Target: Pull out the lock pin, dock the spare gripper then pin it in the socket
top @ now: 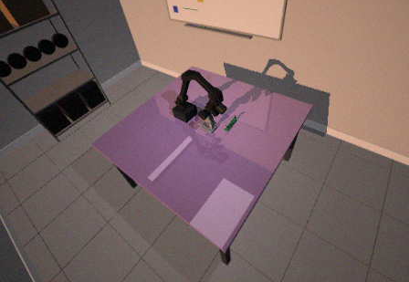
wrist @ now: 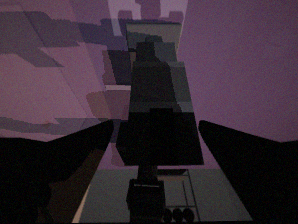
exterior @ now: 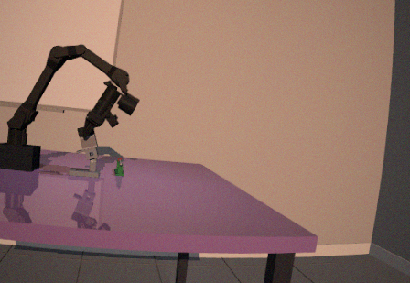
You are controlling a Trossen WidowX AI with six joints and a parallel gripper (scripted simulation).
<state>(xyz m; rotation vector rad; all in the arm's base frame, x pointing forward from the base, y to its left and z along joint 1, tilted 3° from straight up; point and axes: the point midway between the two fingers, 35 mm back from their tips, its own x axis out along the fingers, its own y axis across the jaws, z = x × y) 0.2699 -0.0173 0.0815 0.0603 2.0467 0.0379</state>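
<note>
The spare gripper lies 20 mm ahead of my gripper tip and 10 mm below it. The rest, counted from my gripper tip: green rest: 140 mm ahead, 110 mm to the left, 110 mm below; grey mount: 90 mm below, 20 mm ahead.
</note>
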